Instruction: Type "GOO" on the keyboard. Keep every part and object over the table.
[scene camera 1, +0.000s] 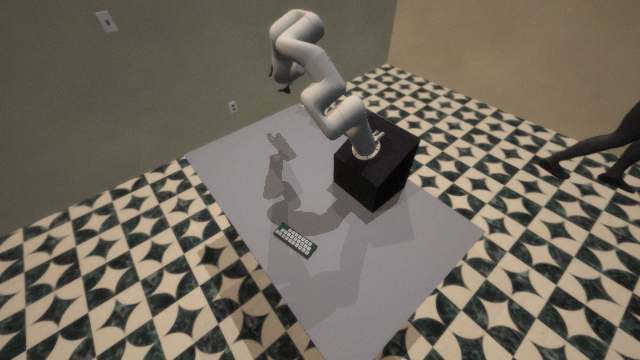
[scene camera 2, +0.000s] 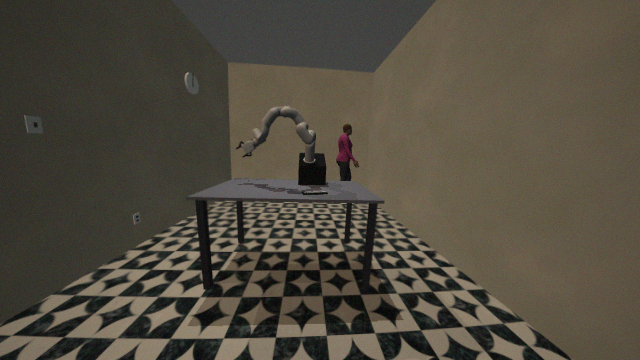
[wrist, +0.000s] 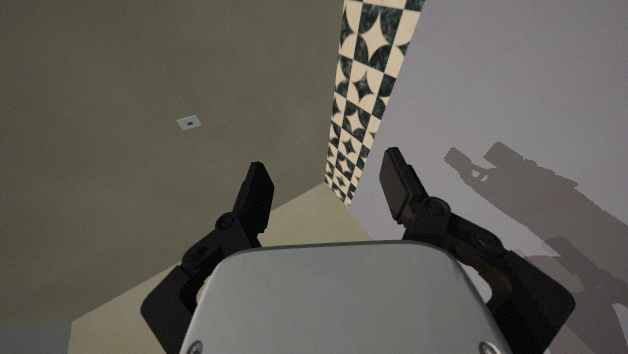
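Pixels of known places: gripper, fingertip midpoint: (scene camera 1: 275, 82) (scene camera 2: 239, 153) (wrist: 323, 168); arm's base, origin of the base link: (scene camera 1: 366, 147) (scene camera 2: 309, 160).
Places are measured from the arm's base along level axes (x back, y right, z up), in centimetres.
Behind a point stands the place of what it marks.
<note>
A small green keyboard (scene camera 1: 295, 240) {x -43.2, y -15.2, z -22.3 cm} (scene camera 2: 314, 192) {x -45.8, y -14.3, z -22.3 cm} with several rows of white keys lies flat on the grey table (scene camera 1: 400, 300) {x -18.6, y -54.3, z -23.9 cm} (scene camera 2: 285, 198) {x -63.6, y 3.0, z -23.9 cm}. Its letters are too small to read. It does not show in the wrist view. My gripper (scene camera 1: 278, 81) {x -17.5, y 67.1, z 4.8 cm} (scene camera 2: 241, 150) {x -17.5, y 67.1, z 4.8 cm} (wrist: 323, 168) {x -17.5, y 67.1, z 4.8 cm} is open, with its two black fingers wide apart and nothing between them. It hangs high up, well away from the keyboard, on the side towards the wall with the switch plates, and it is tilted sideways.
The arm stands on a black block (scene camera 1: 375, 175) {x -3.8, y -13.3, z -3.6 cm} (scene camera 2: 312, 172) {x -8.9, y -5.3, z -11.3 cm} on the table. The arm's shadow falls across the table top near the keyboard. A wall (scene camera 1: 150, 75) (wrist: 125, 175) rises beyond the table's edge on the gripper's side. A person (scene camera 2: 345, 150) stands behind the table.
</note>
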